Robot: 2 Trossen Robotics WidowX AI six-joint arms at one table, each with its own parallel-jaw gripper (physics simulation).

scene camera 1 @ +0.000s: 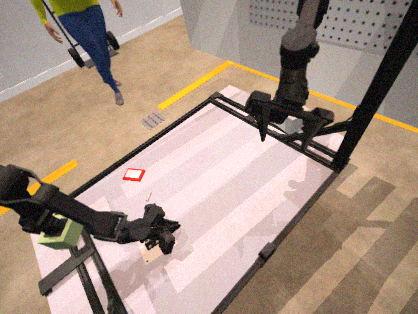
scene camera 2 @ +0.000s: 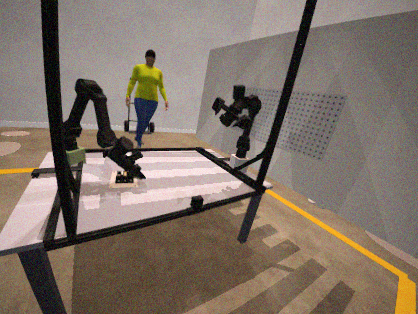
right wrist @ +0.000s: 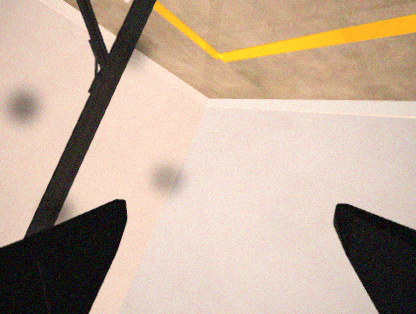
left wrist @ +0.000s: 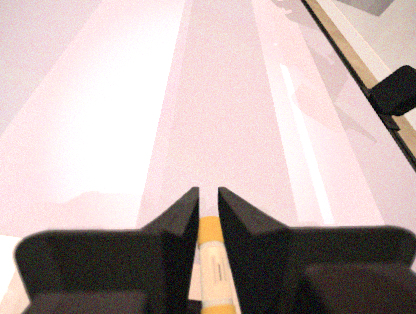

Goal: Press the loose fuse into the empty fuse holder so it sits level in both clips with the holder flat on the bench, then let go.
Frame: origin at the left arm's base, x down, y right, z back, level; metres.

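Seen in the pictures: left gripper, fingertip midpoint: (scene camera 1: pixel 179 224) (scene camera 2: pixel 145 178) (left wrist: pixel 208 193); right gripper, fingertip midpoint: (scene camera 1: pixel 283 146) (scene camera 2: pixel 224 119) (right wrist: pixel 230 211); left arm's base, link origin: (scene camera 1: pixel 56 227) (scene camera 2: pixel 69 148); right arm's base, link origin: (scene camera 2: pixel 240 156).
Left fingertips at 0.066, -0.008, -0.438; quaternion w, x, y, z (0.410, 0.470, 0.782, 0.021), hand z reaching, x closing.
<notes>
Offsets run from my left fingertips to a thing's top centre, as dx, dy, dz. "spot": to the spot under its first point.
The fuse @[-0.021, +0.026, +0.031] (left wrist: pixel 215 265), cream with orange end caps, is held lengthwise between the fingers of my left gripper (scene camera 1: pixel 174 237) (scene camera 2: pixel 141 169) (left wrist: pixel 208 193). The fuse holder has a flat cream base @[spot: +0.020, +0.096, +0.096] (scene camera 1: pixel 151 255) (scene camera 2: pixel 124 185) with black clips @[spot: -0.006, +0.051, +0.082] (scene camera 2: pixel 124 177) on top, and lies on the bench. My left gripper is low at the holder and hides part of it in scene camera 1. Whether the fuse touches the clips is hidden. My right gripper (scene camera 1: pixel 284 144) (scene camera 2: pixel 221 112) (right wrist: pixel 230 211) is open and empty, raised at the far right of the bench.
A red-bordered white card @[spot: +0.012, -0.238, +0.274] (scene camera 1: pixel 126 177) and a small pale stick @[+0.012, -0.133, +0.150] (scene camera 1: pixel 149 196) lie on the bench beyond the left gripper. A green block (scene camera 1: pixel 61 232) (scene camera 2: pixel 76 156) is by the left arm. A black box @[spot: -0.032, +0.112, -0.292] (scene camera 1: pixel 267 251) (scene camera 2: pixel 197 202) (left wrist: pixel 397 92) sits on the edge rail. A person (scene camera 2: pixel 148 82) stands behind.
</notes>
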